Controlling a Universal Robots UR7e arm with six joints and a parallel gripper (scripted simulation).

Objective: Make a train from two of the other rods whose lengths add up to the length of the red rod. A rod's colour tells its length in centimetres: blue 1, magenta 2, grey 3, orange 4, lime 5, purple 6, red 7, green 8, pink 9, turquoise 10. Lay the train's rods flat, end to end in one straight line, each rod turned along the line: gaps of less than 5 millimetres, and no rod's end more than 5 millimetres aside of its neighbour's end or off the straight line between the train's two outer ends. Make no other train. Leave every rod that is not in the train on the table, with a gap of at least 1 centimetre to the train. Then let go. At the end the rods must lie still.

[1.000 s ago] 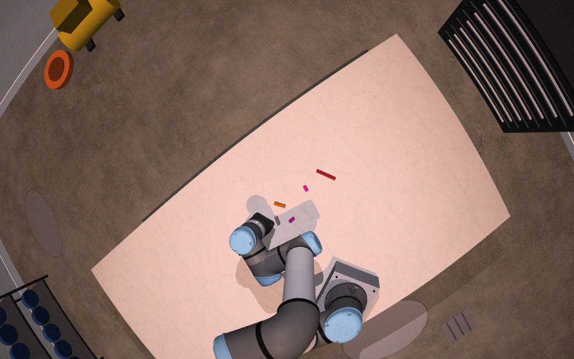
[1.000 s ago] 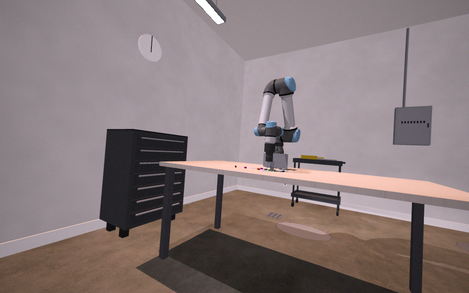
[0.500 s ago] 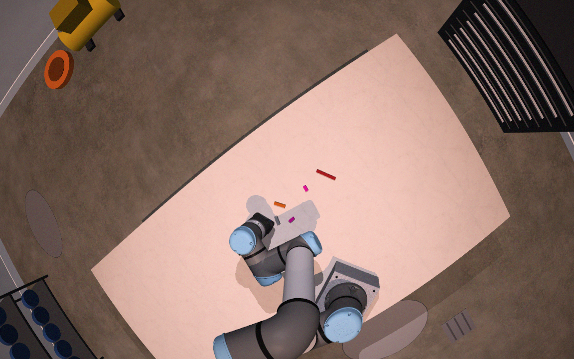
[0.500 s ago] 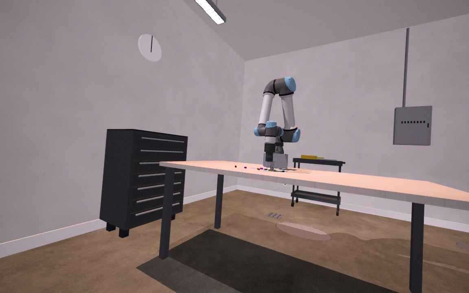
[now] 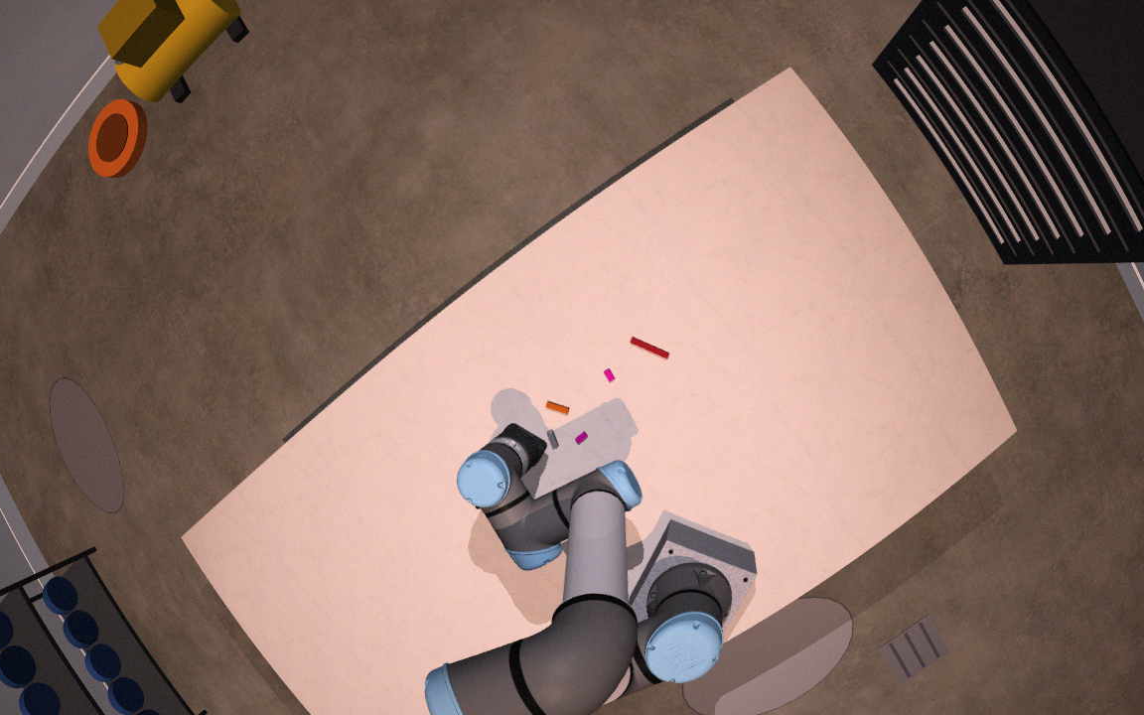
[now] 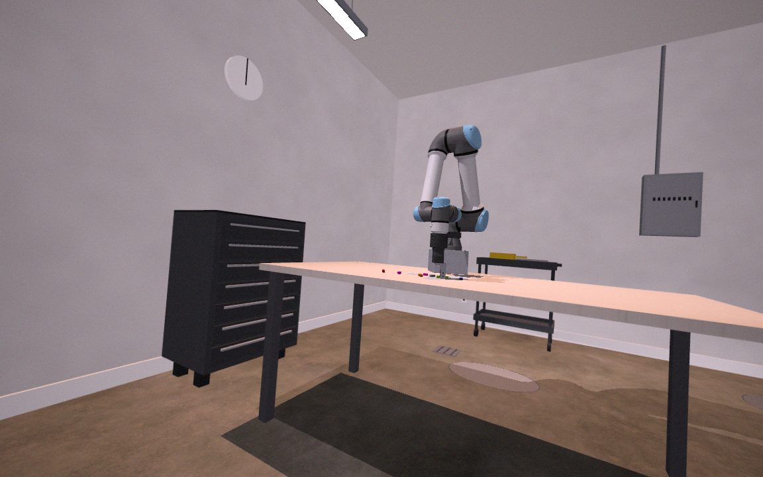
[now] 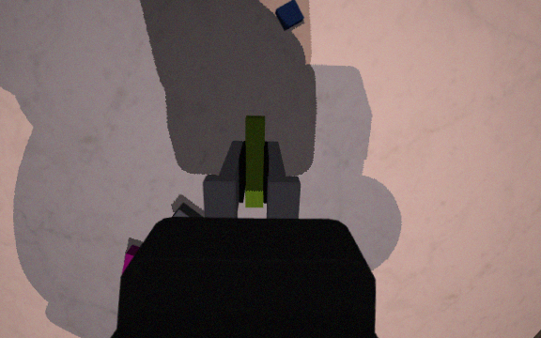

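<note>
Now: the grey rod 50 mm to the right of my hand, 10 mm below it and 10 mm behind it. The rest, counted from my hand: blue rod: 70 mm to the left, 30 mm behind, 10 mm below; then orange rod: 90 mm to the right, 40 mm ahead, 10 mm below; then lime rod: 10 mm below.
</note>
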